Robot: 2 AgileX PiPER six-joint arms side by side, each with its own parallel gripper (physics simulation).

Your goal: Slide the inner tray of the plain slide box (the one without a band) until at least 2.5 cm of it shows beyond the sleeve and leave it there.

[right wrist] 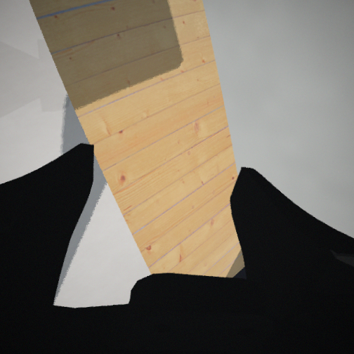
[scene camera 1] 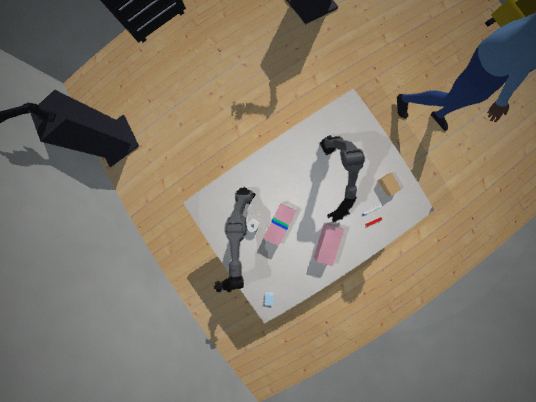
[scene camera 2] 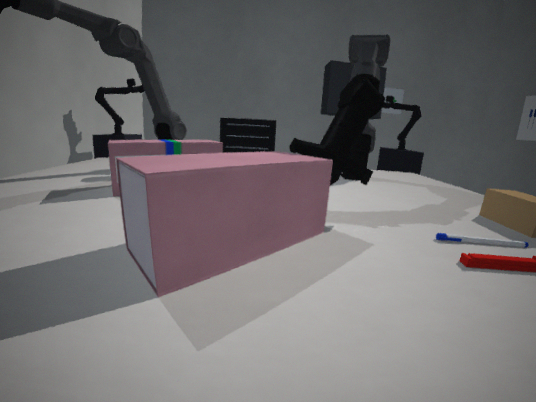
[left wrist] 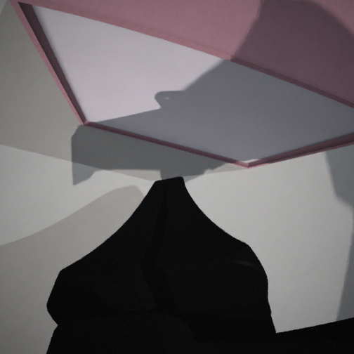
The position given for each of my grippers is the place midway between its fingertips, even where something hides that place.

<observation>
I see my left gripper [left wrist: 172, 195], my right gripper [right wrist: 166, 173] and a pale inner tray [scene camera 2: 133, 187].
The pale inner tray shows as well in the left wrist view [left wrist: 121, 78].
</observation>
